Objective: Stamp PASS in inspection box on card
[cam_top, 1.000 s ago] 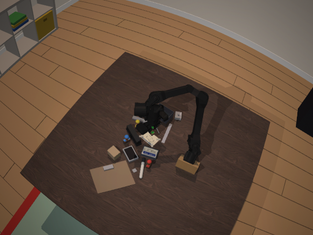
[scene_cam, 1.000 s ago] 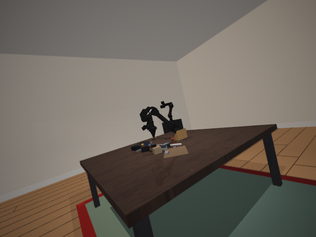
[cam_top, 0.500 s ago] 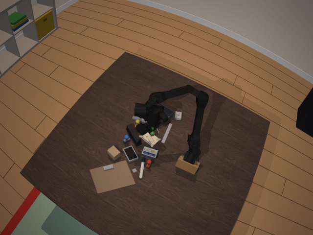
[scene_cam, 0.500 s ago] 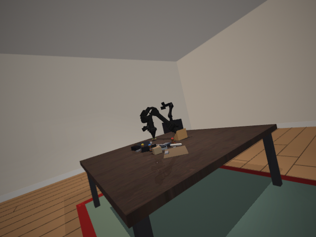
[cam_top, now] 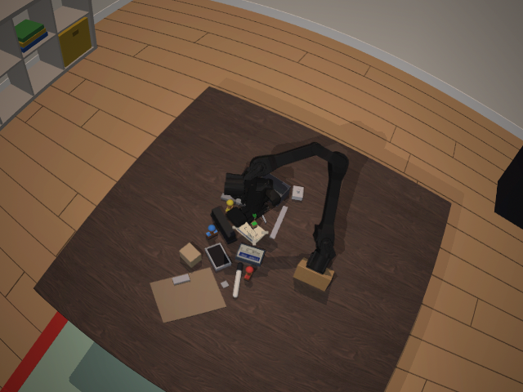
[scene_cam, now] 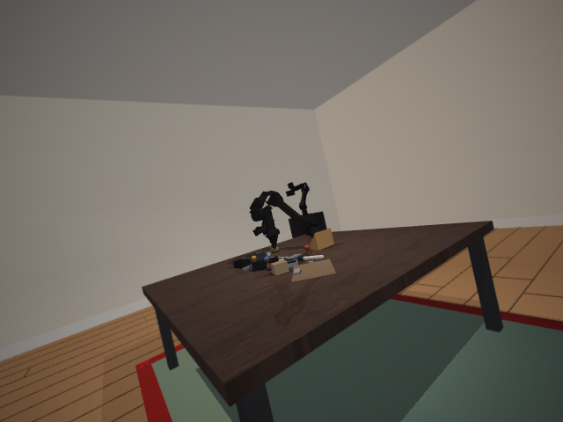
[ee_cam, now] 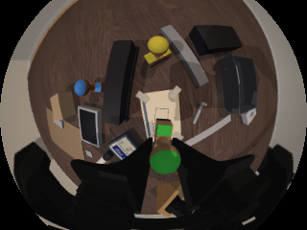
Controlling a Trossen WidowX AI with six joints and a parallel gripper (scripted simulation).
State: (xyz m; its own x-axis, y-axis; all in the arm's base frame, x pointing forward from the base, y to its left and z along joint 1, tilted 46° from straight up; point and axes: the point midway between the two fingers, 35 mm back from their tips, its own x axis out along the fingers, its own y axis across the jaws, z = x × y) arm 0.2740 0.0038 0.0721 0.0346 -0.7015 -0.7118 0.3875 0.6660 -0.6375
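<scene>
The cream card is 7 cm below my gripper tip and 1 cm to the right of it. From my gripper tip the other things lie so: green-knobbed stamp: right at my gripper tip; then black bar: 9 cm ahead, 6 cm below, 4 cm to the left; then blue-labelled box: 9 cm to the left, 6 cm below, 5 cm behind.
</scene>
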